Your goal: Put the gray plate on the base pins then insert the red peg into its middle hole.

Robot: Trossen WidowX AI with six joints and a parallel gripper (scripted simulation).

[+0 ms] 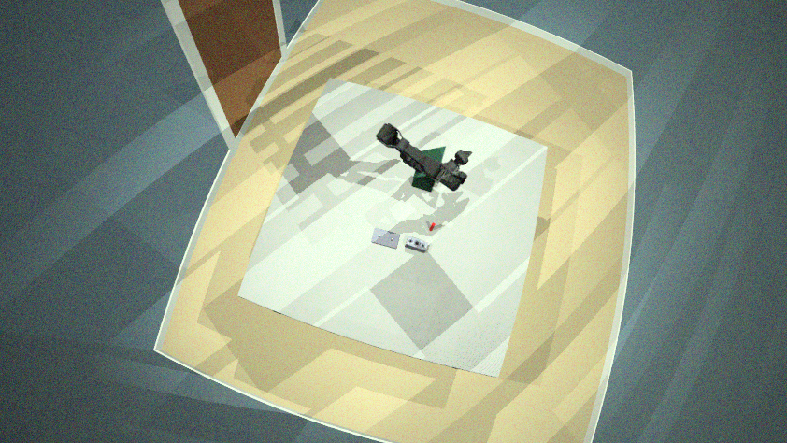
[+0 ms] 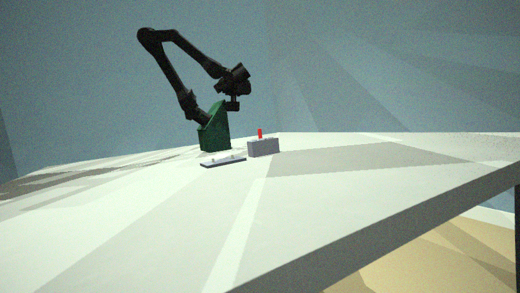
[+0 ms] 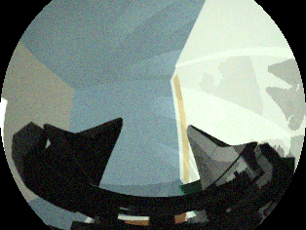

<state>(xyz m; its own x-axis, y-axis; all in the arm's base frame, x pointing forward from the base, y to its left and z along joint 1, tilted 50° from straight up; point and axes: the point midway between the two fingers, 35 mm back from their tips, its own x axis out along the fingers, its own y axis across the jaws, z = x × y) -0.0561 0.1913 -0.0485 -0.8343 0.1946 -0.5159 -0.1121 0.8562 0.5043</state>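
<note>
The gray plate is 41 cm ahead of my gripper tip, 8 cm to the right of it and 21 cm below it. Also, from my gripper tip: red peg (31 cm ahead, 4 cm to the right, 21 cm below); base (43 cm ahead, 22 cm to the right, 24 cm below).
</note>
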